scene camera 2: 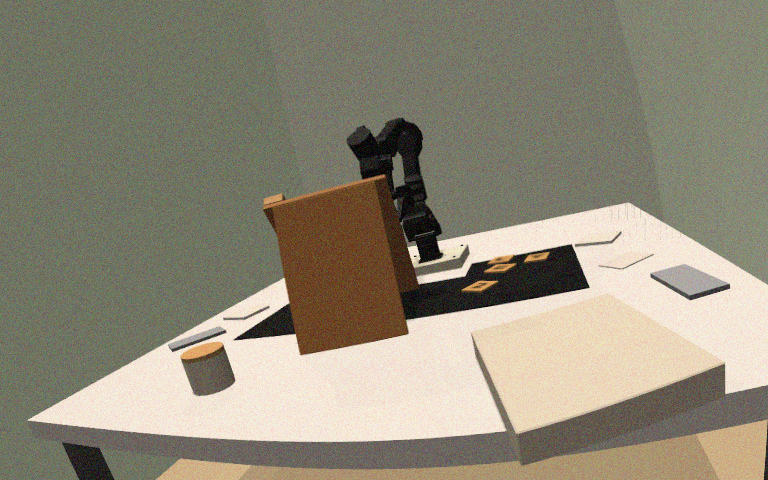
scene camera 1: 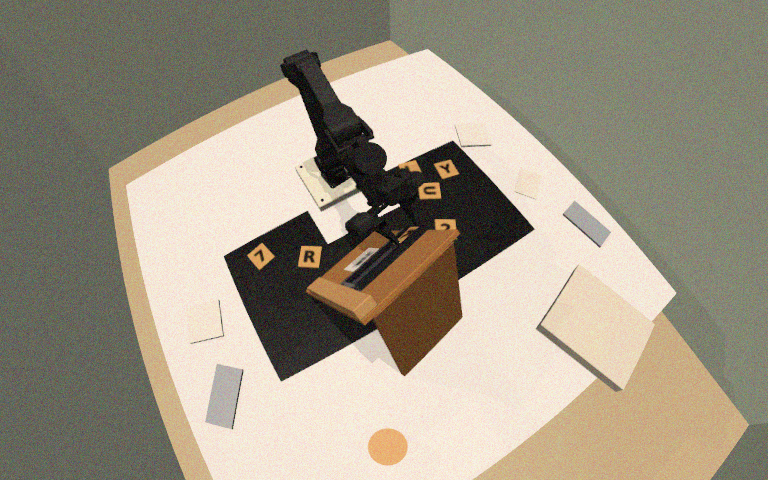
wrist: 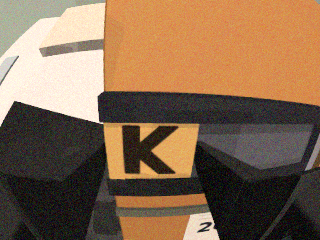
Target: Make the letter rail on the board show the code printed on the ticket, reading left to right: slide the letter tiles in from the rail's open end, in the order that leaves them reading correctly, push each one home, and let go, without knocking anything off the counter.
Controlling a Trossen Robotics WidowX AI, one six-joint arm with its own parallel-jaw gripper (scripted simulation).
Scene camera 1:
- my gripper: 409,236
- brown slanted board: 411,291
